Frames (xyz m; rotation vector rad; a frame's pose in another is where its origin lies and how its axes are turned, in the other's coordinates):
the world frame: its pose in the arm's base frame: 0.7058 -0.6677 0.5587 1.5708 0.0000 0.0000
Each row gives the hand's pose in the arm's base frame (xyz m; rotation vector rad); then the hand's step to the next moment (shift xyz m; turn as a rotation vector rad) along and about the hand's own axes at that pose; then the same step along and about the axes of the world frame.
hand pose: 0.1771 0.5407 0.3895 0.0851 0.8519 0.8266
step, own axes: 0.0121 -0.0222 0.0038 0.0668 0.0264 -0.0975
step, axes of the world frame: 0.0208 -0.0135 0.0063 -0.0590 -0.0981 -0.0395
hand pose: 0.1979 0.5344 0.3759 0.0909 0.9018 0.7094
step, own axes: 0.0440 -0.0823 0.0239 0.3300 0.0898 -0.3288
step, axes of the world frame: 0.0792 -0.0446 0.0320 -0.1563 -0.4024 -0.1967
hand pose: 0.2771 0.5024 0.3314 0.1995 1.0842 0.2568
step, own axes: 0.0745 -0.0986 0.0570 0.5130 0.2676 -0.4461
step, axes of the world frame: 0.0944 -0.0650 0.0734 -0.1989 -0.5596 -0.4255
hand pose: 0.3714 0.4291 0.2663 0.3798 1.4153 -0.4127
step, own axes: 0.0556 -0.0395 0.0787 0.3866 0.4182 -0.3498
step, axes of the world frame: 0.0546 -0.0463 0.0757 -0.0552 -0.4213 -0.5159
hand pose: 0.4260 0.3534 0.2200 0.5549 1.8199 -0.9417
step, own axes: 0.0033 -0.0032 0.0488 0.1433 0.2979 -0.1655
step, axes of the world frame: 0.0233 -0.0128 0.0412 0.0625 -0.1992 -0.3051
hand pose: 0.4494 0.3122 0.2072 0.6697 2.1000 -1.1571
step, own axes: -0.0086 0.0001 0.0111 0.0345 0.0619 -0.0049
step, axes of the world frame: 0.0090 0.0018 0.0107 0.0183 -0.0569 -0.0384
